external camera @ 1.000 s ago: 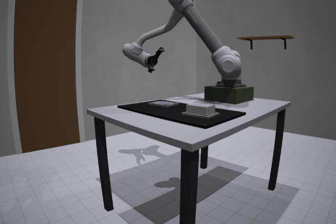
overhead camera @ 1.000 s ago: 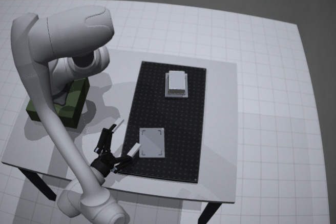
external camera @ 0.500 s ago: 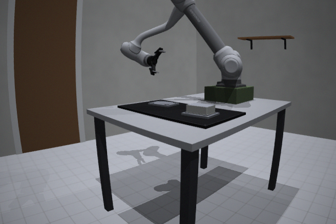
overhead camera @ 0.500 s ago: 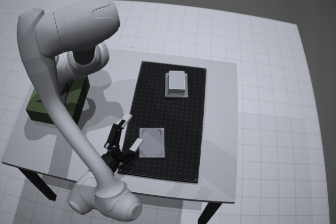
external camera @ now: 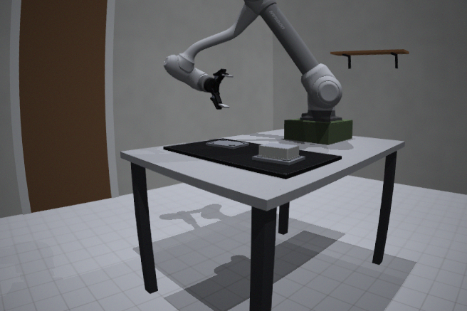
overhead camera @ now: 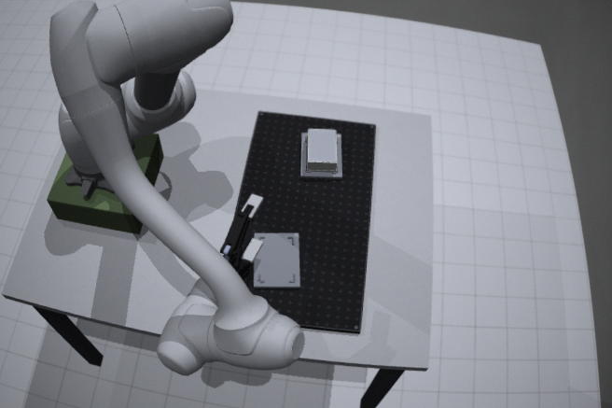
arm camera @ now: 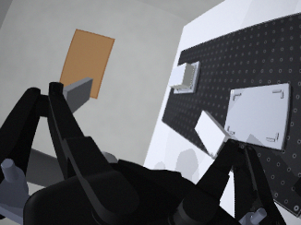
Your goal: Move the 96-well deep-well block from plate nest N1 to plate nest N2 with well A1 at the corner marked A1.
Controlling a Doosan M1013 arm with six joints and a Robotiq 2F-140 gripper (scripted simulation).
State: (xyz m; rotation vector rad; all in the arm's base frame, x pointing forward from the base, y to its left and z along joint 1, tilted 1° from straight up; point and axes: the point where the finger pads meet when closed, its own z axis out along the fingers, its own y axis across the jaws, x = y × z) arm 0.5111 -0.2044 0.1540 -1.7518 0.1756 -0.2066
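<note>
The 96-well deep-well block lies 40 cm to the left of my hand, 21 cm below it and 12 cm ahead of it. Also, from my hand: plate nest N2 (24 cm below, 4 cm to the left, 4 cm ahead); plate nest N1 (40 cm to the left, 24 cm below, 12 cm ahead).
</note>
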